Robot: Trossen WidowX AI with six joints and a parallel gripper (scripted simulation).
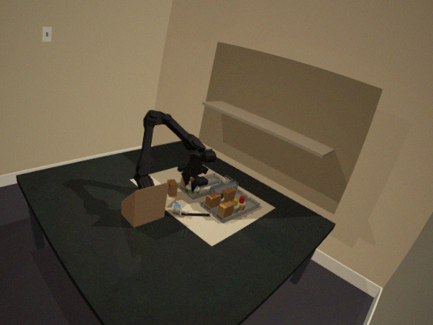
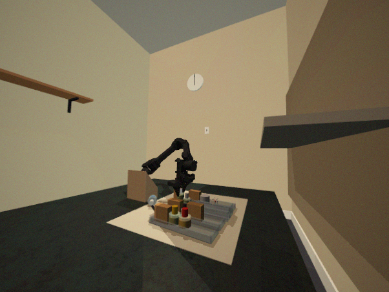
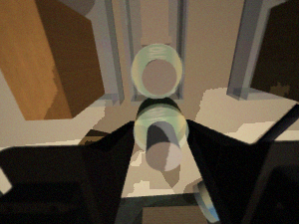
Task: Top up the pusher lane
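My gripper tip is 13 cm short of the grey cylinder, 8 cm to the right of it and 3 cm above it. From my gripper tip the other things lie so: wall shelf: 54 cm ahead, 31 cm above; black pen: 7 cm behind, 14 cm to the right, 5 cm below.
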